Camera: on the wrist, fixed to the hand. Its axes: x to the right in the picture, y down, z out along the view.
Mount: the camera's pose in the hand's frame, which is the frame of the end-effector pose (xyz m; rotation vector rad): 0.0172 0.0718 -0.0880 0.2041 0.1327 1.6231
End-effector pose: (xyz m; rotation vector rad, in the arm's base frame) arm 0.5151 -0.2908 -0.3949 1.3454 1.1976 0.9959
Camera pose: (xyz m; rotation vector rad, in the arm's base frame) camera 0.4411 -0.2573 -0.3136 -2.3599 -0.0089 -1.9851
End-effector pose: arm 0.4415 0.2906 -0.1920 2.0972 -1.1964 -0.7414
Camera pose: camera 0.4729 0.2660 -0.0843 0.6613 -2.2845 0.2996
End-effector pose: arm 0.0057 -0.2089 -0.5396 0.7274 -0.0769 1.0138
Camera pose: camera -0.0652 -0.1217 -0.5632 0.7112 -0.5077 2.6372
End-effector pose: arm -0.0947 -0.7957 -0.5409 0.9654 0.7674 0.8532
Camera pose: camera -0.1805 -0.7254 -0.5110 1.7021 -0.0031 2.2541
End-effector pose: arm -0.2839 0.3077 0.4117 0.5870 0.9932 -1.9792
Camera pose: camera -0.2299 0.3464 0.3180 1.1320 0.1138 -0.5567
